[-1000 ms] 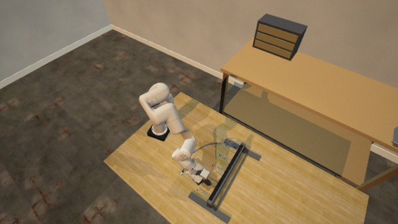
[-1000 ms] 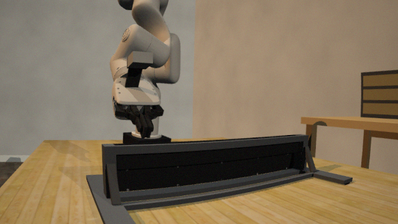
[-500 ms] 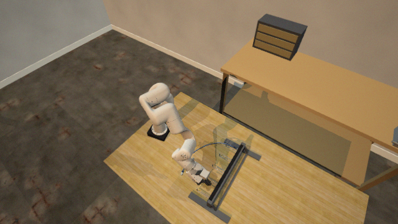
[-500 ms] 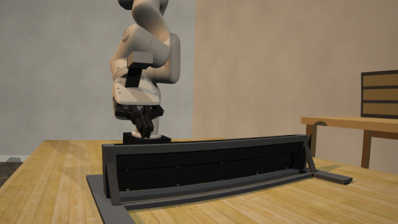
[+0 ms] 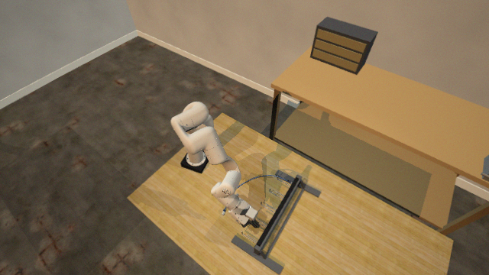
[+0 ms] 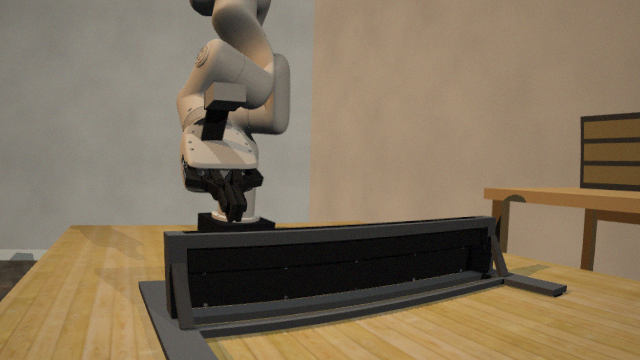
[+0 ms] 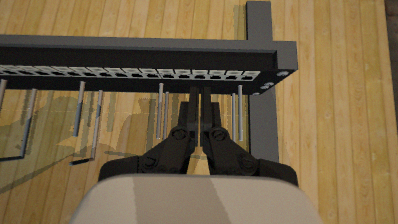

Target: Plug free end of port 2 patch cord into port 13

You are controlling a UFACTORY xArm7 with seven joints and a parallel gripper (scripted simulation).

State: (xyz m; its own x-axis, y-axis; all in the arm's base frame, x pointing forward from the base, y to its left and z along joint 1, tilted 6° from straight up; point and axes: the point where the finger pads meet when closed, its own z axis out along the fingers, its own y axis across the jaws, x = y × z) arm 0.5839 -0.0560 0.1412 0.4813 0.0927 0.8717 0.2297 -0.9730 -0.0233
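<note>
Now: the cord plug 200 mm behind my hand, 120 mm below it and 60 mm to the right of it.
</note>
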